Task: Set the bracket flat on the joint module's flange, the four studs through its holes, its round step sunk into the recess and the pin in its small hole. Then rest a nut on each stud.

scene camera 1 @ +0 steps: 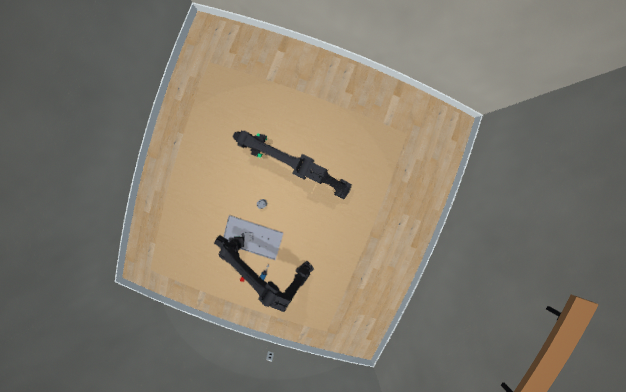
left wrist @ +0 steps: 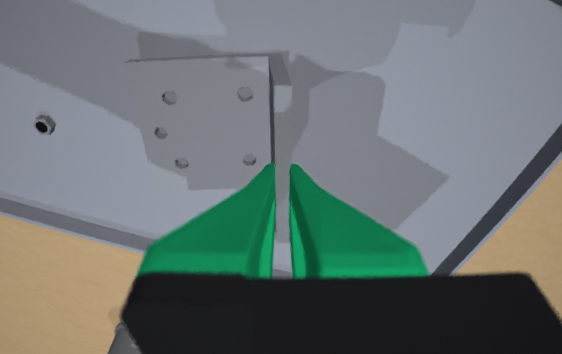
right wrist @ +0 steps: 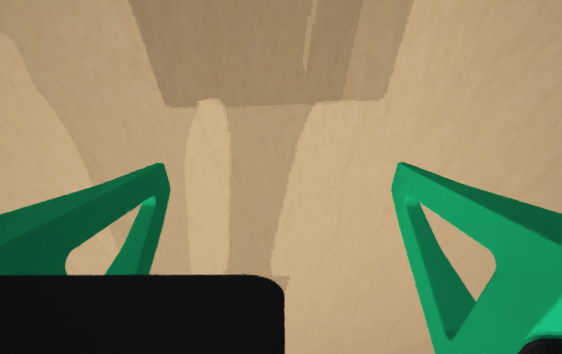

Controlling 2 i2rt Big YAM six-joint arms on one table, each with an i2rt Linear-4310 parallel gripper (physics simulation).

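Where they show: left gripper, between the fingertips: (scene camera 1: pixel 241 238) (left wrist: pixel 282 177); right gripper, between the fingertips: (right wrist: pixel 280 175); left arm's base, origin of its link: (scene camera 1: pixel 304 269).
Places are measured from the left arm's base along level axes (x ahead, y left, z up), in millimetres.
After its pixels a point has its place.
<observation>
The grey L-shaped bracket (left wrist: pixel 209 126) @[x 460, y 152, z 18 mm] lies on a grey tray (scene camera 1: pixel 254 237) @[x 440, y 125, z 21 mm], its flat face with several holes to the left in the left wrist view. Its thin upright wall (left wrist: pixel 272 116) @[x 468, y 188, z 44 mm] runs between my left gripper's green fingers (left wrist: pixel 282 168) @[x 489, y 176, z 50 mm], which are shut on it. In the scene view the left gripper (scene camera 1: pixel 242 238) @[x 489, y 176, z 50 mm] is over the tray's left part. The round joint module (scene camera 1: pixel 262 203) @[x 576, y -108, z 53 mm] stands on the table just beyond the tray. My right gripper (scene camera 1: pixel 261 146) @[x 850, y -372, z 83 mm] is open and empty over bare wood, also in the right wrist view (right wrist: pixel 279 168). Small dots, perhaps nuts (scene camera 1: pixel 265 236) @[x 383, y 53, z 4 mm], lie on the tray.
A blue-handled tool (scene camera 1: pixel 265 273) @[x 173, y 240, z 30 mm] and a small red item (scene camera 1: pixel 242 279) @[x 248, y 411, z 33 mm] lie on the table beside the left arm. The table has a raised pale rim (scene camera 1: pixel 335 48) all around.
</observation>
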